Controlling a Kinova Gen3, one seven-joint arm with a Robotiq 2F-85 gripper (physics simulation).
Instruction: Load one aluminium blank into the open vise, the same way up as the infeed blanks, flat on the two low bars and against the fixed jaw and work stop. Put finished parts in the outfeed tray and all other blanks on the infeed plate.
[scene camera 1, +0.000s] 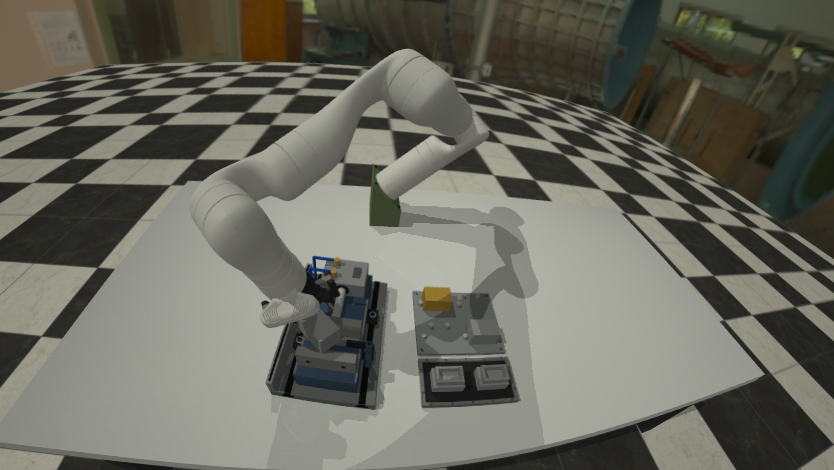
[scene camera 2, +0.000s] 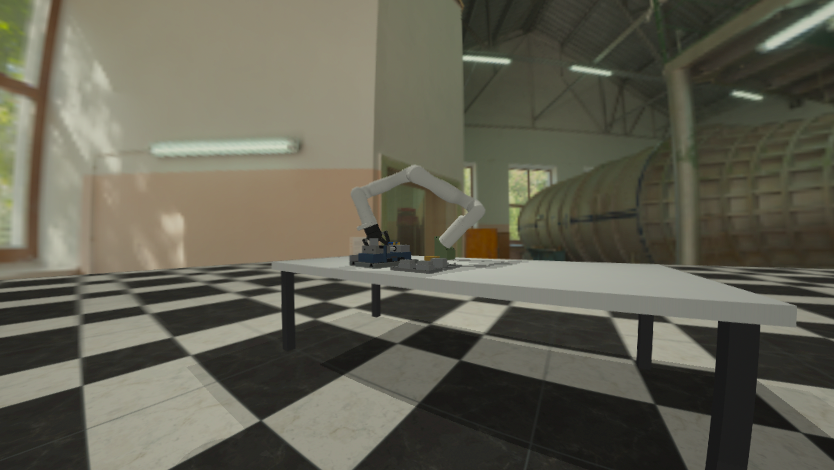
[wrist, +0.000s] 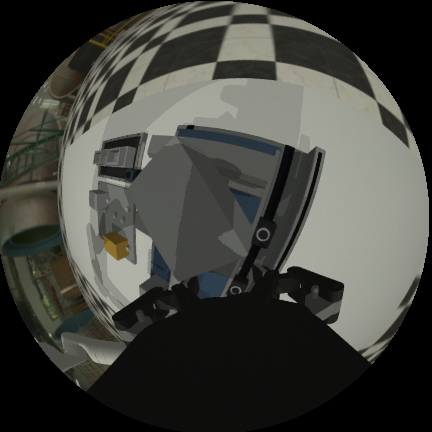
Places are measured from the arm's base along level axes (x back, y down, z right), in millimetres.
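Pixels of known places: gripper, fingertip midpoint: (wrist: 224, 276); arm's base, origin of the base link: (scene camera 1: 386, 186) (scene camera 2: 444, 243).
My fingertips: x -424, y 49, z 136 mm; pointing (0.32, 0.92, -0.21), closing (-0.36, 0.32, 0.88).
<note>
For each thing: its top centre in the pictures, then the offset to it from my fingertips. "*": a spot on its surface instead.
- grey aluminium blank, middle of its top: (wrist: 172, 214) (scene camera 1: 318, 323) dx -81, dy -80, dz -23 mm
- vise, middle of its top: (wrist: 172, 273) (scene camera 1: 333, 305) (scene camera 2: 385, 244) dx -17, dy -47, dz -39 mm
- grey blank, middle of its top: (scene camera 1: 485, 327) (wrist: 92, 199) (scene camera 2: 438, 258) dx -15, dy +8, dz -347 mm
- infeed plate, middle of its top: (scene camera 1: 457, 320) (wrist: 110, 218) dx +28, dy +44, dz -302 mm
- outfeed tray, surface spot: (scene camera 1: 466, 402) * dx -168, dy +40, dz -288 mm
- yellow block, middle of its top: (scene camera 1: 438, 293) (wrist: 109, 247) dx +75, dy +8, dz -256 mm
- Blue tubing, surface spot: (scene camera 1: 322, 270) * dx +62, dy -57, dz -8 mm
- grey housing, surface spot: (scene camera 1: 353, 271) * dx +79, dy -44, dz -70 mm
- black rod with a blue holder, surface spot: (scene camera 1: 368, 353) * dx -99, dy -23, dz -106 mm
A grey aluminium blank (scene camera 1: 319, 331) (wrist: 185, 210) is tilted, corner up, over the jaw gap of the vise (scene camera 1: 326, 377) (wrist: 215, 135). It does not lie flat; its contact with the low bars is hidden. My gripper (scene camera 1: 329, 294) (scene camera 2: 378, 239) (wrist: 224, 276) is open, with its fingers apart beside the blank's near end in the wrist view. Another grey blank (scene camera 1: 485, 331) (wrist: 97, 199) sits on the infeed plate (scene camera 1: 437, 345) (wrist: 114, 202). Two finished parts (scene camera 1: 447, 378) (scene camera 1: 491, 377) lie in the outfeed tray (scene camera 1: 466, 402) (wrist: 143, 155).
A yellow block (scene camera 1: 437, 298) (wrist: 116, 246) sits on a back corner of the infeed plate. Blue tubing (scene camera 1: 322, 270) and a grey housing (scene camera 1: 353, 271) stand at the vise's back end. A black rod with a blue holder (scene camera 1: 368, 353) stands at the vise's side. Dark rails flank the vise.
</note>
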